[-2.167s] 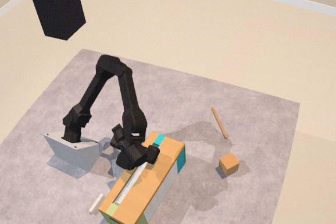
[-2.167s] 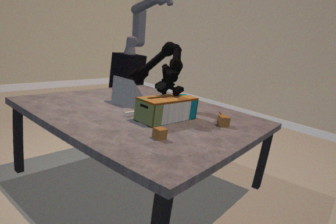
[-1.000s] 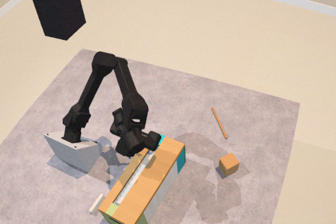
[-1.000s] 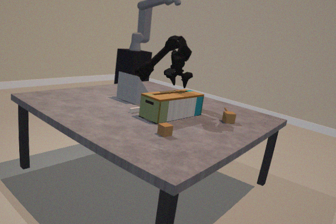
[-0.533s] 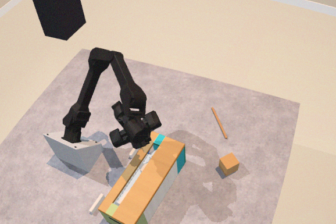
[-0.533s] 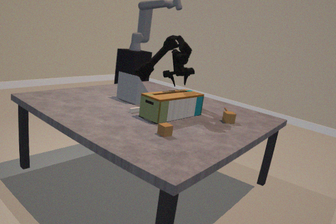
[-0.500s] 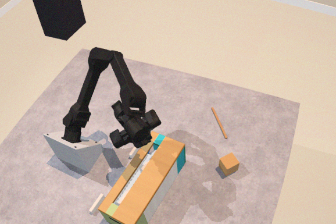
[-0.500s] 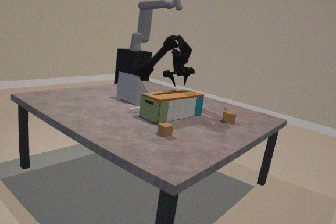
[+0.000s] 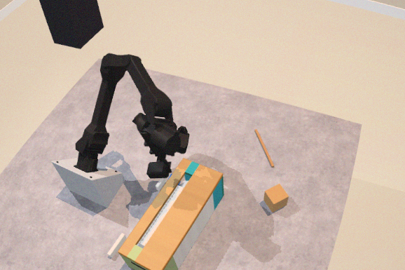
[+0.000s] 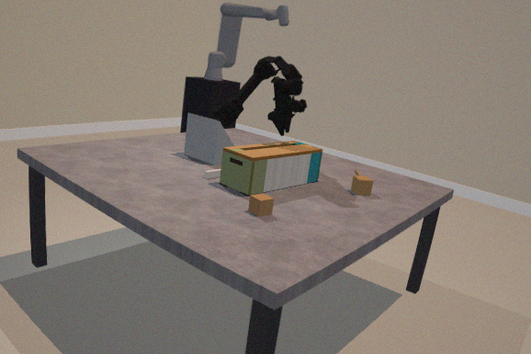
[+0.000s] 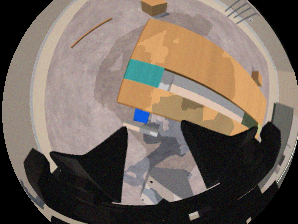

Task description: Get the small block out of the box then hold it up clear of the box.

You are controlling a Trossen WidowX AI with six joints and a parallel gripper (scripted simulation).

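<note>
The small blue block lies 2 cm behind my gripper tip, 2 cm to the left of it and 14 cm below it. The rest, counted from my gripper tip: thin orange stick (21 cm ahead, 29 cm to the left, 15 cm below); orange cube (33 cm ahead, 8 cm to the left, 13 cm below); box (3 cm ahead, 14 cm to the right, 9 cm below).
</note>
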